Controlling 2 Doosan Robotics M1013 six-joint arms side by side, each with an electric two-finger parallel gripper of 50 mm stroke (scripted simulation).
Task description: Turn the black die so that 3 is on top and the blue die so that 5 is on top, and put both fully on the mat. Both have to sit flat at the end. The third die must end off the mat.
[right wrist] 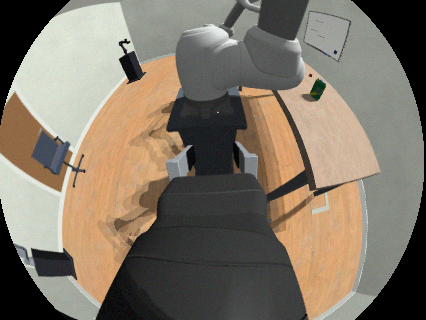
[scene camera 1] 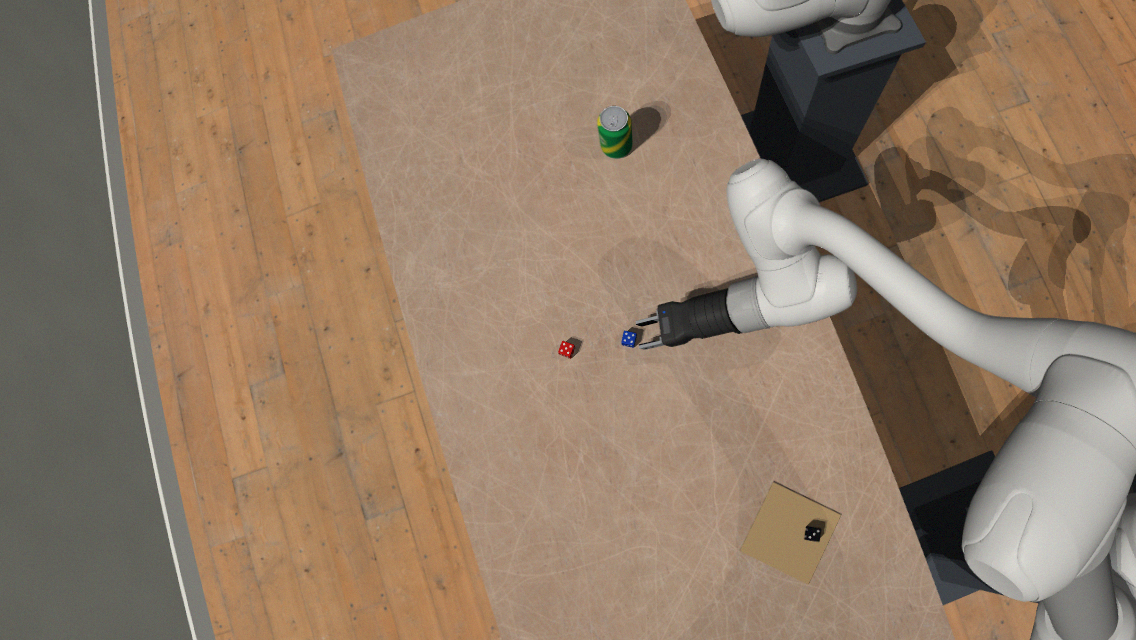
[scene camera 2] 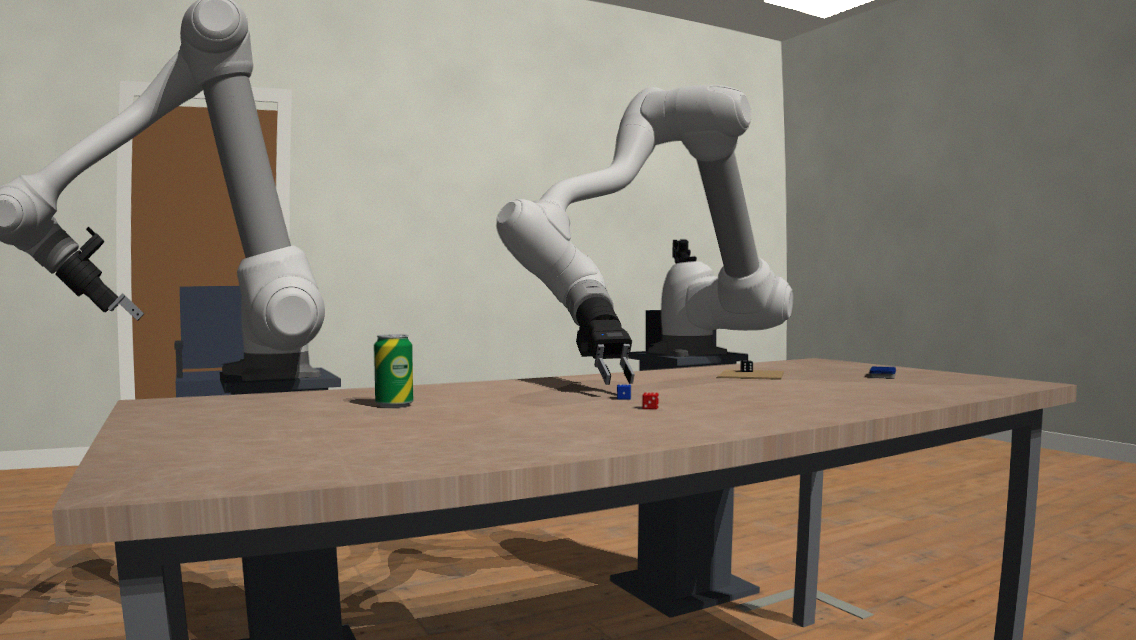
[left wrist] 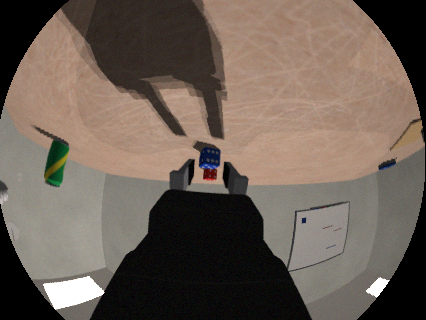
Scene:
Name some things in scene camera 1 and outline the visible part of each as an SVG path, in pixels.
My left gripper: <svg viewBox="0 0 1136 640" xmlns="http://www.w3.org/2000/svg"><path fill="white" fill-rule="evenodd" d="M715 292L696 296L682 303L671 301L657 306L657 316L637 320L636 325L641 327L658 323L659 321L661 334L660 341L638 344L639 349L646 350L664 345L674 347L686 344L693 338L704 339L726 334L719 328L713 313L712 299Z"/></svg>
A tan mat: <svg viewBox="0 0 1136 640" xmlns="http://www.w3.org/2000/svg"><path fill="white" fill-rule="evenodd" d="M773 482L740 551L809 585L841 515ZM806 526L821 528L819 542L804 540Z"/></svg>

